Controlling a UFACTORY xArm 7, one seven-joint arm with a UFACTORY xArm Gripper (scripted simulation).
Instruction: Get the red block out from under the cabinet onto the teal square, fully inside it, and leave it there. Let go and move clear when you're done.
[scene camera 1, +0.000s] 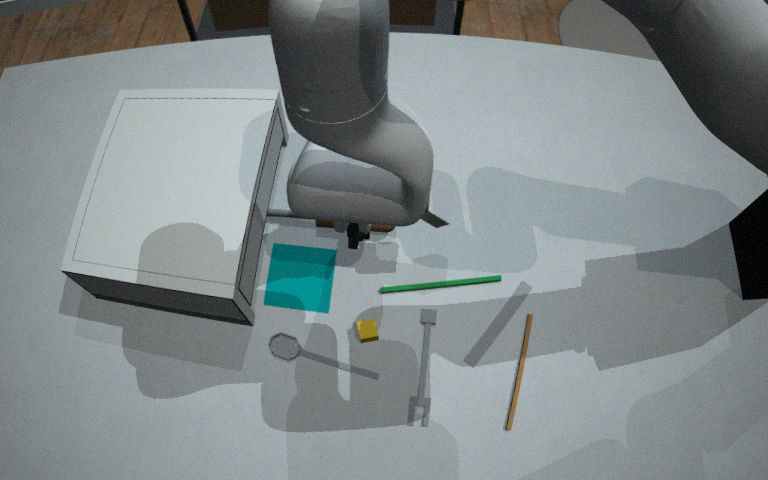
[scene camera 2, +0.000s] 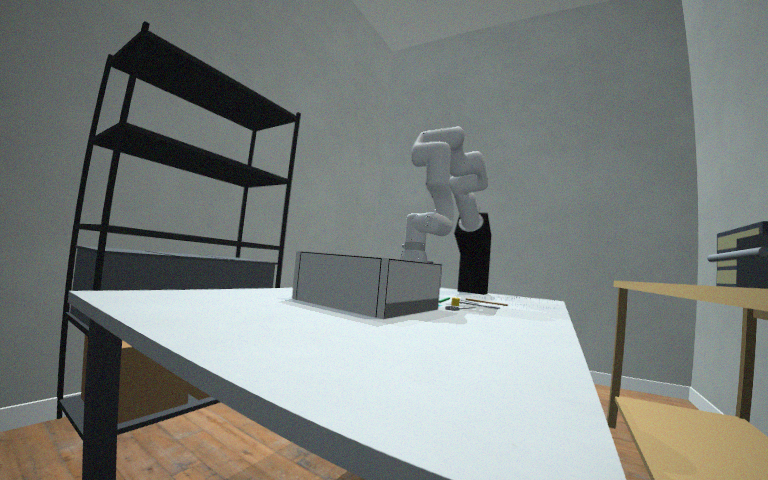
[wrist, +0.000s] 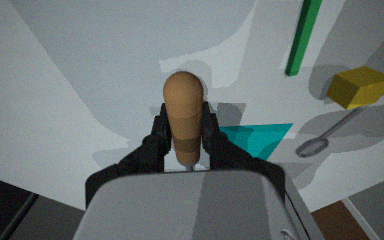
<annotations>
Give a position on a grey flat bar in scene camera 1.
473, 357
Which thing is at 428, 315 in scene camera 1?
A grey forked tool.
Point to my gripper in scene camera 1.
360, 224
</annotations>
